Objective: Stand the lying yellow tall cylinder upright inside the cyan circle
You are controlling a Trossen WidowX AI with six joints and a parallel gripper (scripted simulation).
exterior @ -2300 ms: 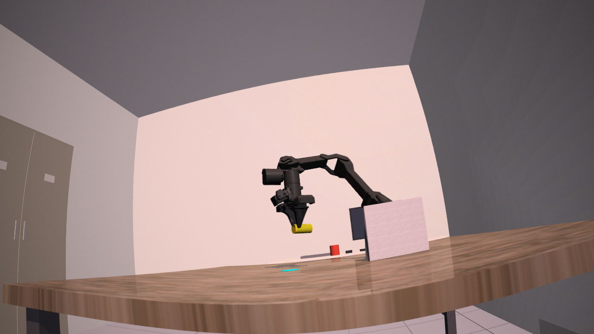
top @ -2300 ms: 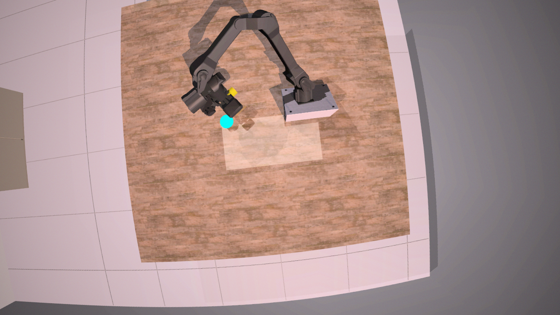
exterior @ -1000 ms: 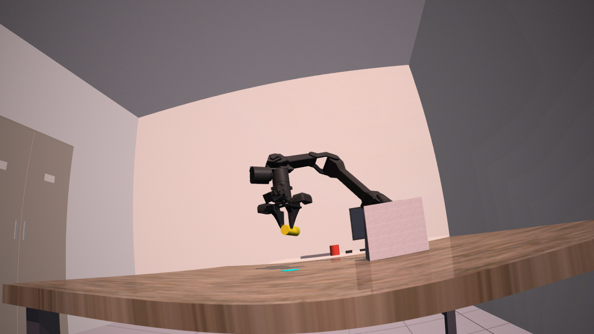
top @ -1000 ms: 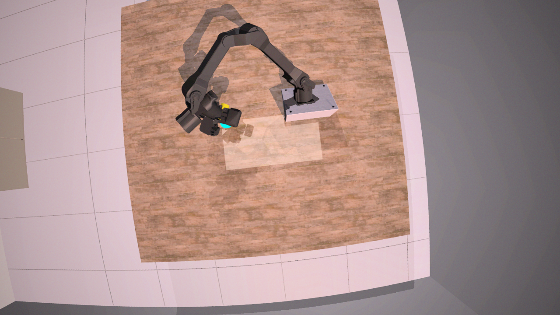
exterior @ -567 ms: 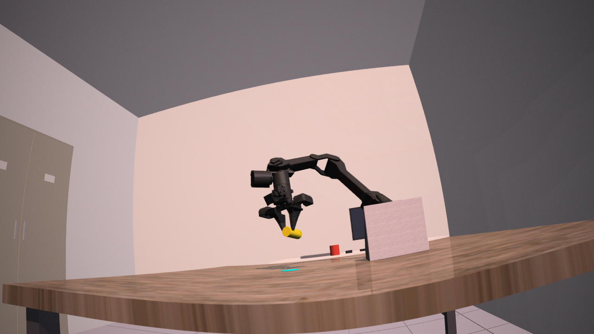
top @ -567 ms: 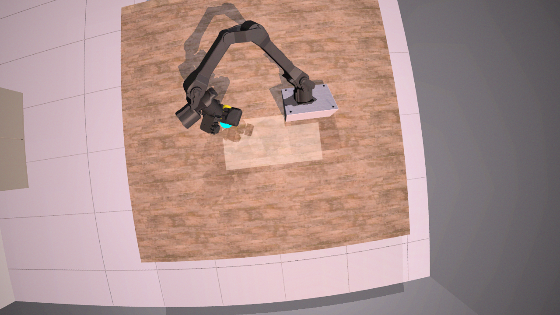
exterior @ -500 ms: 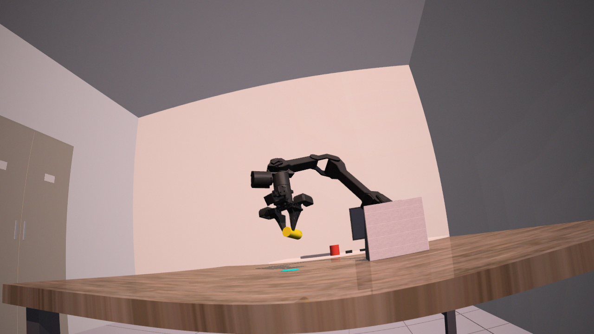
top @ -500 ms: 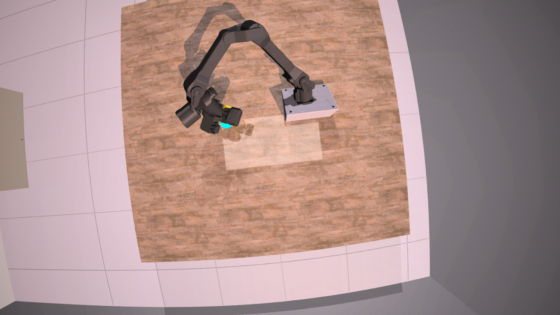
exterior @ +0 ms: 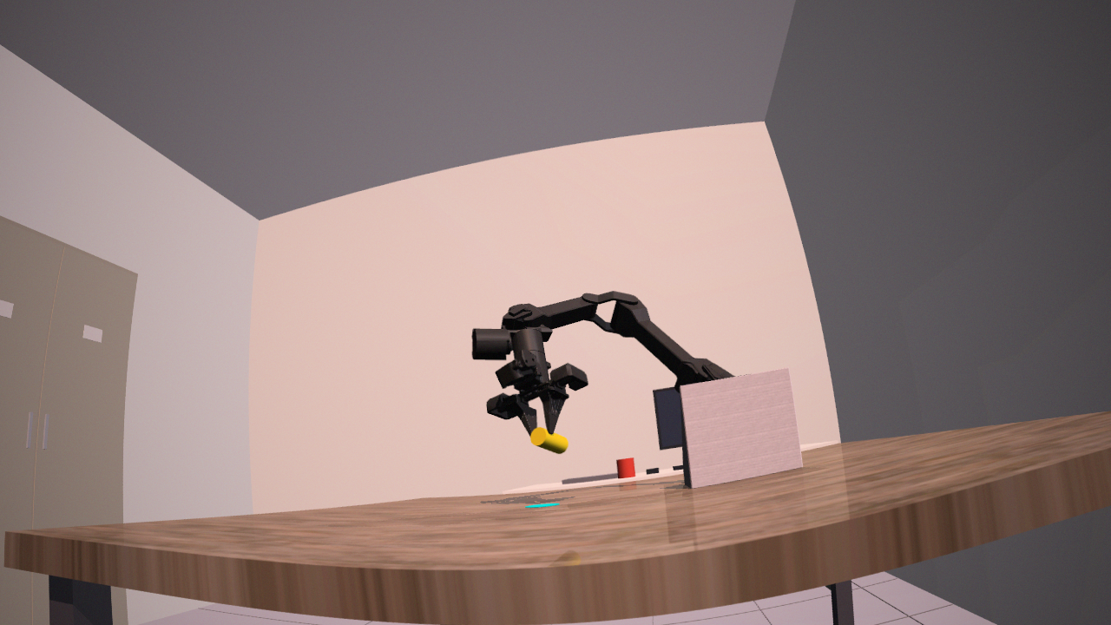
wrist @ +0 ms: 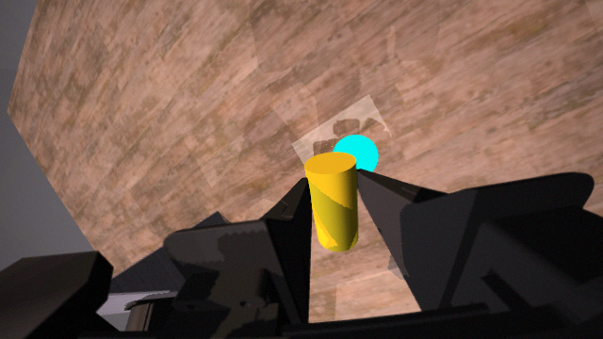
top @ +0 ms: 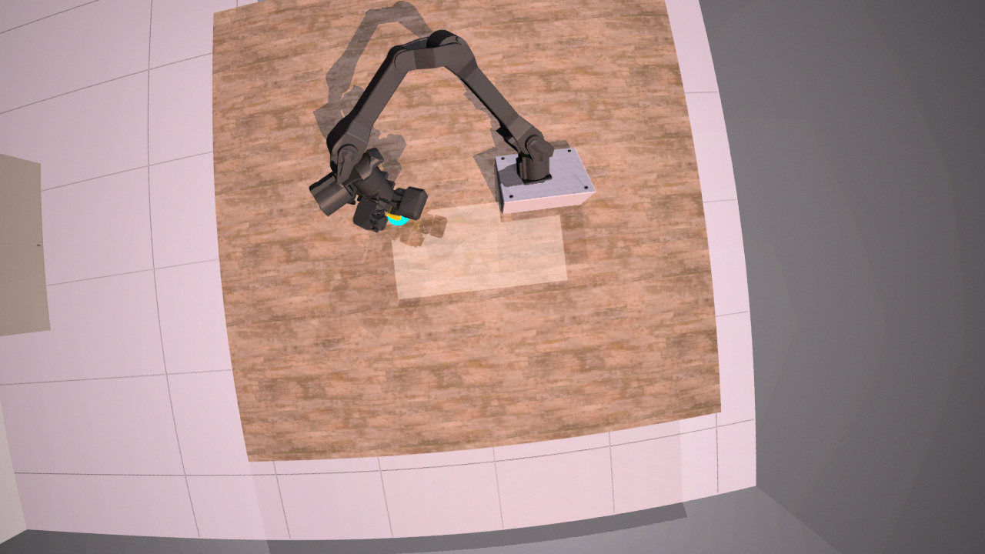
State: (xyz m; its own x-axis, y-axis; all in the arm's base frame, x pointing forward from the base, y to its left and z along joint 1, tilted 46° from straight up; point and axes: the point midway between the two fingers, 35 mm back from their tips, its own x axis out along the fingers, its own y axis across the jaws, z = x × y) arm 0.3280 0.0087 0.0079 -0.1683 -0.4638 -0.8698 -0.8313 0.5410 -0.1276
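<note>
The cyan circle is 12 cm below my gripper tip, 2 cm to the right of it and 1 cm ahead of it. From my gripper tip the other things lie so: yellow tall cylinder: 2 cm to the right, 1 cm below, 1 cm behind.
</note>
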